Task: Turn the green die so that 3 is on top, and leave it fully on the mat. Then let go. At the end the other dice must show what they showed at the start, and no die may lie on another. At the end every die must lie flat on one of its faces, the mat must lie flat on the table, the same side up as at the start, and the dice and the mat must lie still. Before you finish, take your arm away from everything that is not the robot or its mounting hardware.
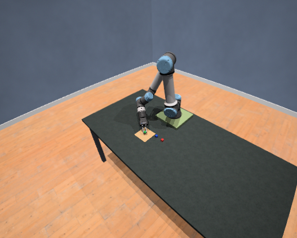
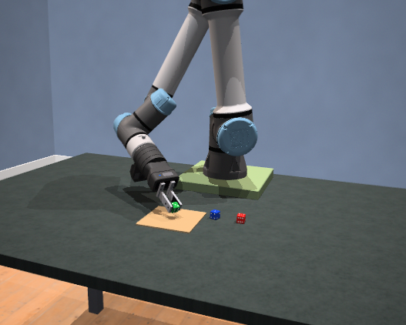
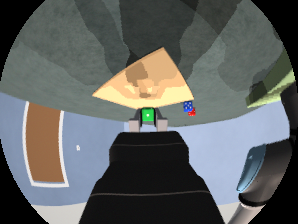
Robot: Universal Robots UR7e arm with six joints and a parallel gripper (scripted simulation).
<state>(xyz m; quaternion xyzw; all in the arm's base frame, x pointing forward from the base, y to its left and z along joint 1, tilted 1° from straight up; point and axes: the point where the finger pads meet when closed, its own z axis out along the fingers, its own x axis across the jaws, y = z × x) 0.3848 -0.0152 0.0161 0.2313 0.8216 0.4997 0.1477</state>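
Right now my hand is 4 cm above the tan mat. Round my hand: red die (17 cm to the left, 6 cm behind, 3 cm below); then green die (1 cm to the left, 1 cm below); then blue die (10 cm to the left, 5 cm behind, 3 cm below).
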